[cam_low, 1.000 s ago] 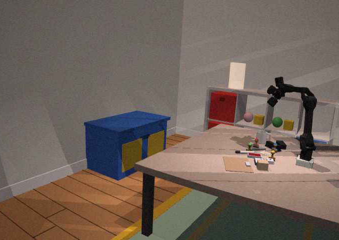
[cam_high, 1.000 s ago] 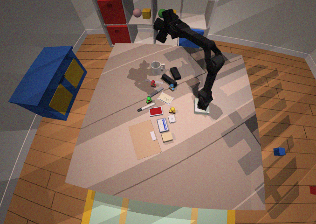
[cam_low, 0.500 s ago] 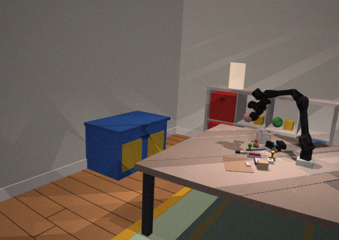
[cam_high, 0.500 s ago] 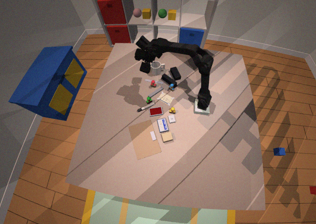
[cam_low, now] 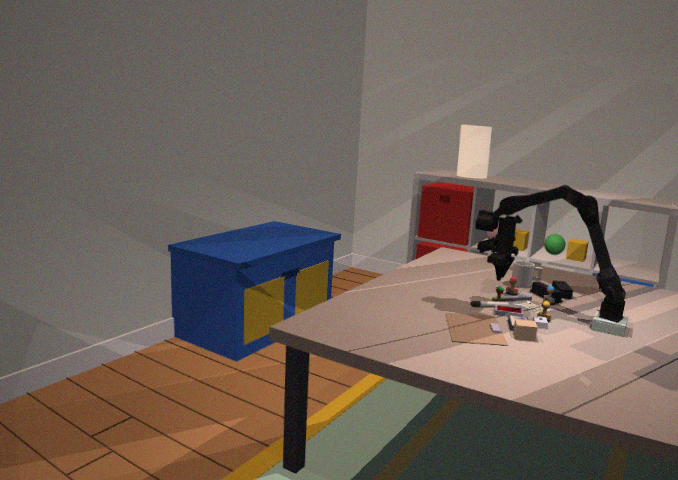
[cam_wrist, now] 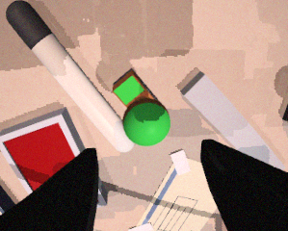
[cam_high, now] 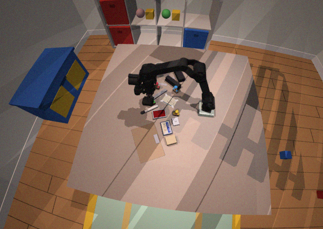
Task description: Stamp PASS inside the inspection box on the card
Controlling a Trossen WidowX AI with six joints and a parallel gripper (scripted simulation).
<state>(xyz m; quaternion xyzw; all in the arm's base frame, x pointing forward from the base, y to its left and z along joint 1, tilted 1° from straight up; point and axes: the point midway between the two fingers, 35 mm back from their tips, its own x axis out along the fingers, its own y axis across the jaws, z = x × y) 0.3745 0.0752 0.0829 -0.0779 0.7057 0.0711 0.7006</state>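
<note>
Now: the green-knobbed stamp 7 cm below my gripper tip. The rest, counted from my gripper tip: grey bar 2 cm behind, 9 cm to the right, 8 cm below; red ink pad 7 cm behind, 6 cm to the left, 9 cm below; white marker 2 cm ahead, 6 cm to the left, 8 cm below.
</note>
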